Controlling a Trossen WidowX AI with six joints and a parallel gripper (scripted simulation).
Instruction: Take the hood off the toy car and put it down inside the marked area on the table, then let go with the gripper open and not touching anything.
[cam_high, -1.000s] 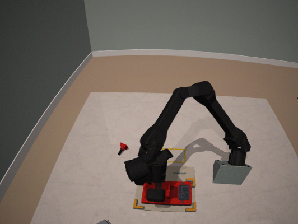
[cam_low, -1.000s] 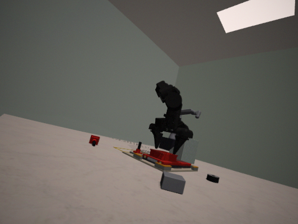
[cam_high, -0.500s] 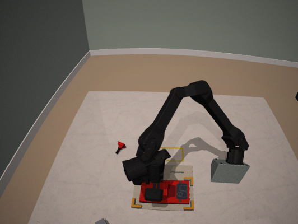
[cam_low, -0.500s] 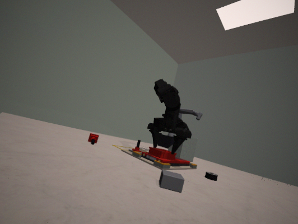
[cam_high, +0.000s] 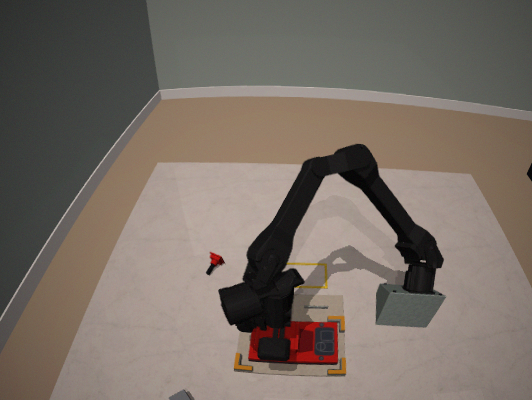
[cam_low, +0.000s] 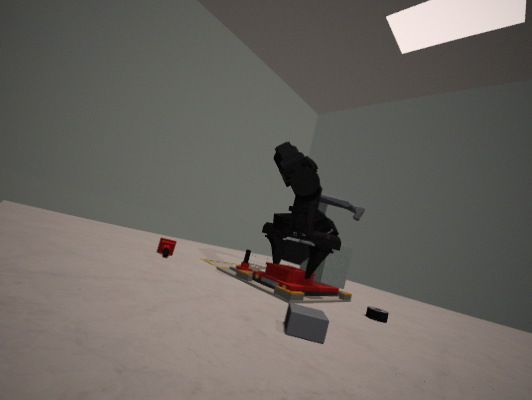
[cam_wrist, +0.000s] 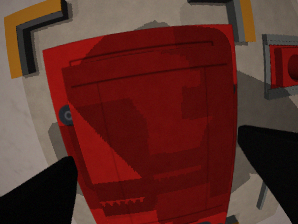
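Right now my gripper tip is right at the red hood. The rest, counted from my gripper tip: black wheel 80 mm behind, 170 mm to the left, 30 mm below.
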